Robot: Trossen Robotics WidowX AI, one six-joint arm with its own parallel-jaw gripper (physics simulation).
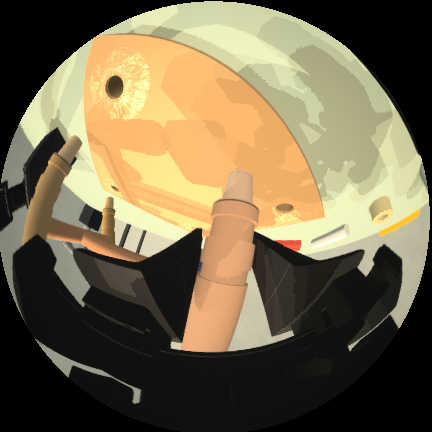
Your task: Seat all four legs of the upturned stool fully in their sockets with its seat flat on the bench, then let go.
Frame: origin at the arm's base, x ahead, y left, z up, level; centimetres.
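Where they show: gripper, fingertip midpoint: (224,234).
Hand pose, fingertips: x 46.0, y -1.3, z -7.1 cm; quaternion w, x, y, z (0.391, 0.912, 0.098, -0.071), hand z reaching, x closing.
Note:
Things, the pixels of their top centre, and the offset from my fingertips. "spot": a spot on its surface instead. Level surfaces: height alone.
- orange-tan stool seat, top centre: (171,192) dx -6.3, dy -3.9, dz -4.3 cm
- pale green bench, surface height: dz -7.5 cm
- stool leg, surface spot: (220,280) spot: dx -0.2, dy +2.6, dz +3.2 cm
- leg's tapered tenon, surface spot: (239,184) spot: dx -0.2, dy +2.8, dz -2.7 cm
- stretcher, surface spot: (97,245) spot: dx -14.2, dy -4.9, dz +5.1 cm
- red block, top centre: (282,247) dx +21.7, dy -18.9, dz -6.3 cm
- white rod, top centre: (328,243) dx +24.8, dy -5.4, dz -5.2 cm
- beige round piece, top centre: (382,217) dx +22.7, dy +8.6, dz -5.2 cm
The orange-tan stool seat (200,135) lies on the pale green bench (340,115). Three dark sockets show in it: a near one (114,87), a right one (284,207) and a small far one (115,188). My gripper (224,234) is shut on a stool leg (220,280) below its collar. That leg's tapered tenon (239,184) is bare, outside any socket. Another leg (42,205) at the left and a thinner-looking leg (108,225) farther off also show bare tips. A stretcher (97,245) runs between legs. The fourth leg cannot be made out.
At the right are a red block (288,245), a white rod (330,237), a beige round piece (381,209) and a yellow strip (400,223). A black block (90,217) and two dark bars (126,237) are at the lower left. A black part (42,157) stands behind the left leg.

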